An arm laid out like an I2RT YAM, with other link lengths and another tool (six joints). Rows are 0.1 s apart.
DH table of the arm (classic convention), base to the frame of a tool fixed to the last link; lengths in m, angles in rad. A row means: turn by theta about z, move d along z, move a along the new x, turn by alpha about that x. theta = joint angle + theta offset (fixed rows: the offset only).
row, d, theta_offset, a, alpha
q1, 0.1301, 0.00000, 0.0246, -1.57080
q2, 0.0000, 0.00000, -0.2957, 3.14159
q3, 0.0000, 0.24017, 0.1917, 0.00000
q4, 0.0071, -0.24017, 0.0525, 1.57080
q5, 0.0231, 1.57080, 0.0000, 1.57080
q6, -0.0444, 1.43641, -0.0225, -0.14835
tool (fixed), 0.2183, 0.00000, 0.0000, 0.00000
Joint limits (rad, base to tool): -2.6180..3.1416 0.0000..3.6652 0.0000..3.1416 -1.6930..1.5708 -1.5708..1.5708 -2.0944..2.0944
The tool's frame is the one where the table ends.
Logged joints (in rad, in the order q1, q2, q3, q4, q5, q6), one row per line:
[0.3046, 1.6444, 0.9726, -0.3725, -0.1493, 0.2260]
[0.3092, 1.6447, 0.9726, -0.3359, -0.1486, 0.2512]
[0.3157, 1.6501, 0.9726, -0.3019, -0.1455, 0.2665]
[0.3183, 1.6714, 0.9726, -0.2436, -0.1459, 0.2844]
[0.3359, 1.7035, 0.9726, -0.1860, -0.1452, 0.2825]
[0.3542, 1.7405, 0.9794, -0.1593, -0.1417, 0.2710]
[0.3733, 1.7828, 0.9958, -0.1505, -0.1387, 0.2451]
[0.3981, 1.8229, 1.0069, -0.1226, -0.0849, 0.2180]
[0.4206, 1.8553, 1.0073, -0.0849, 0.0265, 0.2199]
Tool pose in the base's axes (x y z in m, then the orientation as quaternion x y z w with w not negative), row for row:
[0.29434, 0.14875, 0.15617, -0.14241, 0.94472, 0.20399, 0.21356]
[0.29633, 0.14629, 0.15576, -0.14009, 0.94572, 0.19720, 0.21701]
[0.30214, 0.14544, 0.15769, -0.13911, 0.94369, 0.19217, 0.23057]
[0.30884, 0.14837, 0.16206, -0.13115, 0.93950, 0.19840, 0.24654]
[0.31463, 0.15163, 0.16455, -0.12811, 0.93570, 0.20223, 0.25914]
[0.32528, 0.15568, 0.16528, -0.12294, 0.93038, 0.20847, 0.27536]
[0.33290, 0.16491, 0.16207, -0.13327, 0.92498, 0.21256, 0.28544]
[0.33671, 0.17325, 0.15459, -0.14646, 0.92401, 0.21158, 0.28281]
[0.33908, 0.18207, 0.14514, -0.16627, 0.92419, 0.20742, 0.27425]
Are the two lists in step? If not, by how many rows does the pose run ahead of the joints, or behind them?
The pose runs 2 rows behind the joints: the pose in row i belongs to the joints in row i - 2.
